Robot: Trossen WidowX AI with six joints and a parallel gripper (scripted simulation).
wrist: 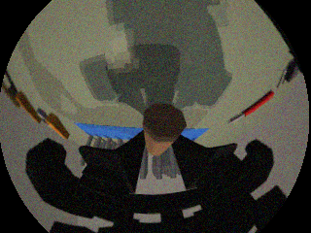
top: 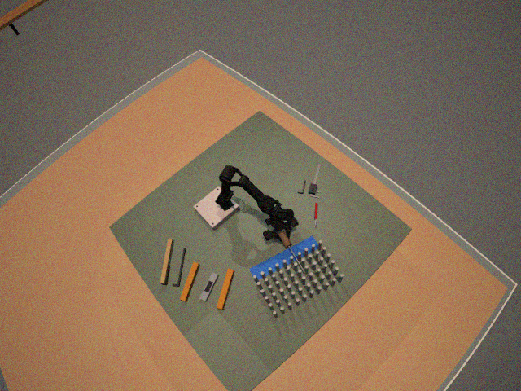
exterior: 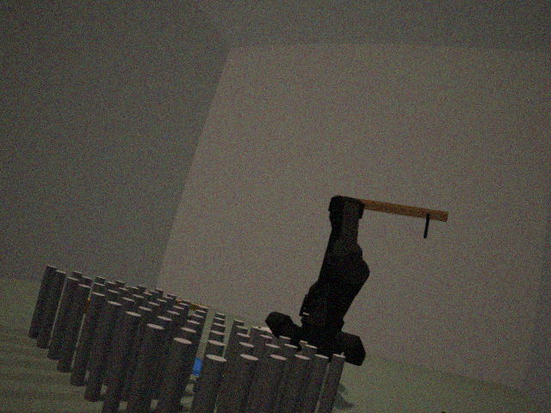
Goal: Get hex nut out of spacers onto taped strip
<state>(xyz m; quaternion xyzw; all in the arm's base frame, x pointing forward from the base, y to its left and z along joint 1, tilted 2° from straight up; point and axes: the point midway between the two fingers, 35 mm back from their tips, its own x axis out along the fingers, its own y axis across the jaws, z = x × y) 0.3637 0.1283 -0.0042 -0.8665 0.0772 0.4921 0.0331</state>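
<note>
Now: the blue taped strip 7 cm ahead of my gripper tip, 6 cm to the right of it and 3 cm below it. Round my gripper tip: red-handled screwdriver (22 cm to the left, 2 cm below); then grey block (5 cm behind, 47 cm to the right, 1 cm below); then hook tool (10 cm ahead, 2 cm to the right).
</note>
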